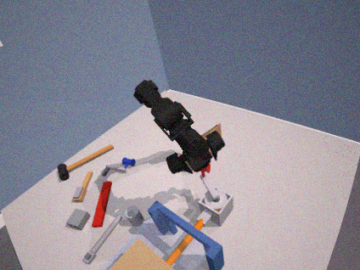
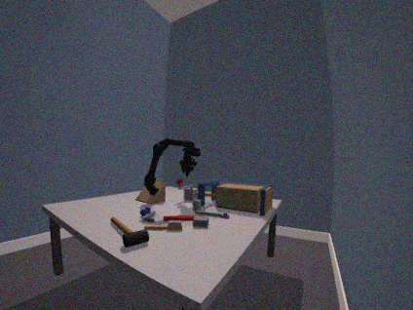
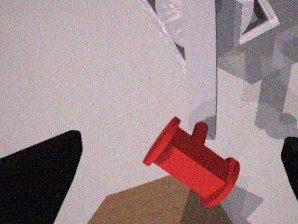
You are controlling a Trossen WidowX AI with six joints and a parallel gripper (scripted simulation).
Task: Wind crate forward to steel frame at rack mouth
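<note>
The winch handle is 10 mm behind my gripper tip and 100 mm below it. From my gripper tip the other things lie so: red knob (20 mm behind, 40 mm to the right, 70 mm below); grey winch (10 mm ahead, 50 mm to the left, 180 mm below); blue steel frame (180 mm ahead, 80 mm to the left, 100 mm below).
</note>
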